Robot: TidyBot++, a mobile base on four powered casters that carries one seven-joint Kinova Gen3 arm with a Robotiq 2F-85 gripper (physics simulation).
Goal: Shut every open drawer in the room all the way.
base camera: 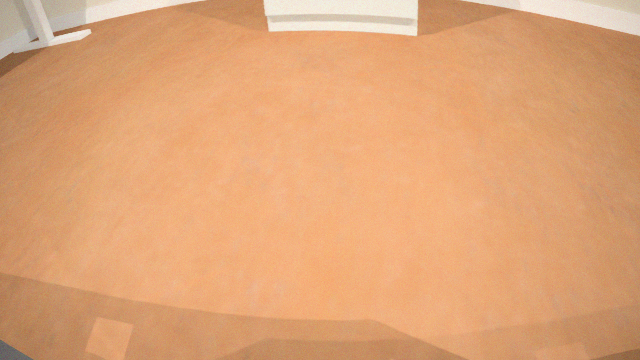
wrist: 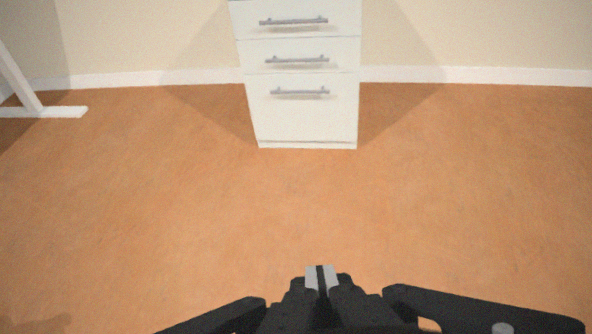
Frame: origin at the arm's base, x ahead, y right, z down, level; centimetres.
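Where they show: gripper, between the fingertips: (wrist: 320, 285).
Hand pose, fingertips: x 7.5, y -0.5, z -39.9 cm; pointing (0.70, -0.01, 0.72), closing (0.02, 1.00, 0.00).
Each offset is from my fingertips to the top centre of the thing. "spot": to the spot under its first point. Level surfaces: height alone.
A white drawer cabinet @(spot: dy -0.3, dx +101.7, dz +77.7 cm) (base camera: 343, 25) (wrist: 307, 145) stands ahead, near the wall. In the wrist view its top drawer @(spot: dy +14.7, dx +97.6, dz +25.8 cm) (wrist: 346, 24), middle drawer (wrist: 347, 50) and bottom drawer (wrist: 305, 117) each have a grey bar handle. Their fronts look flush with one another, with thin seams between them. The cabinet's top is cut off by the upper edge of the view. In the base camera view the lowest part of the cabinet shows at the top centre. My gripper (wrist: 320, 285) is shut and empty, well back from the cabinet and apart from it.
A white slanted leg with a flat foot (base camera: 72, 37) (wrist: 60, 111) stands on the floor at the left. A white baseboard (base camera: 590, 17) (wrist: 475, 76) runs along the beige wall behind the cabinet. Shadows lie on the orange-brown floor @(dz +79.5 cm) (base camera: 320, 175) (wrist: 300, 200).
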